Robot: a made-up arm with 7 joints. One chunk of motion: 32 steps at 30 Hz.
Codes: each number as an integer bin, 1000 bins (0 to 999) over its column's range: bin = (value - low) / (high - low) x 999, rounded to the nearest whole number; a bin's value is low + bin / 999 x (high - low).
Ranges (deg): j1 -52..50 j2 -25..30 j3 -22..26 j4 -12..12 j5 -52..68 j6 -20..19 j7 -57..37
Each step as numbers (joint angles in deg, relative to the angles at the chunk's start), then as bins.
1 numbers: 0.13 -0.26 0.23 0.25 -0.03 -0.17 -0.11
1 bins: 511 449 463 510 433 508 605
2 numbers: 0.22 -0.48 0.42 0.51 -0.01 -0.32 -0.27
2 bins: 511 445 467 521 433 504 603
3 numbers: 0.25 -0.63 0.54 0.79 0.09 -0.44 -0.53
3 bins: 512 443 469 532 434 501 600
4 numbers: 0.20 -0.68 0.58 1.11 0.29 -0.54 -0.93
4 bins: 511 442 470 546 435 498 596
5 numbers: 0.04 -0.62 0.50 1.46 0.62 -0.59 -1.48
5 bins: 510 443 468 560 438 497 590
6 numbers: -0.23 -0.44 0.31 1.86 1.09 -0.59 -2.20
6 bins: 507 446 464 577 442 497 582
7 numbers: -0.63 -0.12 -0.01 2.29 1.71 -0.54 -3.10
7 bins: 503 452 458 595 447 498 573
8 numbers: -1.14 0.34 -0.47 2.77 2.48 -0.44 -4.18
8 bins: 498 460 448 615 454 501 561
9 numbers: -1.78 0.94 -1.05 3.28 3.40 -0.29 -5.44
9 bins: 492 471 436 636 461 505 548
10 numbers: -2.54 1.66 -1.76 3.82 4.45 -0.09 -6.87
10 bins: 484 484 421 659 470 510 533
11 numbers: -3.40 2.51 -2.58 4.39 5.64 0.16 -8.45
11 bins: 476 500 404 682 480 516 516
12 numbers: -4.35 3.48 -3.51 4.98 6.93 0.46 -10.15
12 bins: 467 517 385 707 491 524 498
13 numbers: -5.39 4.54 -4.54 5.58 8.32 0.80 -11.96
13 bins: 457 537 363 732 502 533 479
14 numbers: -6.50 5.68 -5.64 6.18 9.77 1.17 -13.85
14 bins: 446 557 340 757 514 542 459
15 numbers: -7.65 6.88 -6.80 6.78 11.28 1.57 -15.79
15 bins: 434 579 316 782 527 553 438
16 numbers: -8.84 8.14 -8.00 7.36 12.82 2.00 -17.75
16 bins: 423 602 291 806 540 564 417
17 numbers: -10.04 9.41 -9.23 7.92 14.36 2.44 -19.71
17 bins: 411 625 266 829 552 575 396
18 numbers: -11.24 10.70 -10.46 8.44 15.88 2.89 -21.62
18 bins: 399 648 240 851 565 586 376
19 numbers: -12.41 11.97 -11.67 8.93 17.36 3.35 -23.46
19 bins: 388 672 215 871 577 598 356
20 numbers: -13.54 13.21 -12.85 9.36 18.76 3.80 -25.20
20 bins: 377 694 190 889 589 610 338
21 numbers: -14.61 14.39 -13.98 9.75 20.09 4.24 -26.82
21 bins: 366 715 167 905 600 621 321
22 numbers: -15.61 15.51 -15.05 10.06 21.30 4.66 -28.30
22 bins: 356 736 145 918 610 632 305
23 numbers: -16.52 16.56 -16.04 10.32 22.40 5.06 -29.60
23 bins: 347 755 124 929 619 642 291
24 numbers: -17.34 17.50 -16.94 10.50 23.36 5.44 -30.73
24 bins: 339 772 105 937 627 652 279
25 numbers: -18.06 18.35 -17.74 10.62 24.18 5.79 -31.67
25 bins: 332 787 89 942 634 661 269
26 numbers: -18.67 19.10 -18.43 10.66 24.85 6.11 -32.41
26 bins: 326 801 74 943 640 669 261
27 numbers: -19.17 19.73 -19.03 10.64 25.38 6.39 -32.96
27 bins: 322 812 62 942 644 676 255
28 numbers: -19.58 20.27 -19.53 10.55 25.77 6.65 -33.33
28 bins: 318 822 51 939 647 683 252
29 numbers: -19.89 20.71 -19.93 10.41 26.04 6.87 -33.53
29 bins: 314 830 43 933 650 688 249
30 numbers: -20.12 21.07 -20.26 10.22 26.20 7.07 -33.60
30 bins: 312 837 36 925 651 693 249
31 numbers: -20.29 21.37 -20.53 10.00 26.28 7.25 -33.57
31 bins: 311 842 31 916 652 698 249
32 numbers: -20.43 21.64 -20.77 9.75 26.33 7.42 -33.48
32 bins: 309 847 26 905 652 702 250
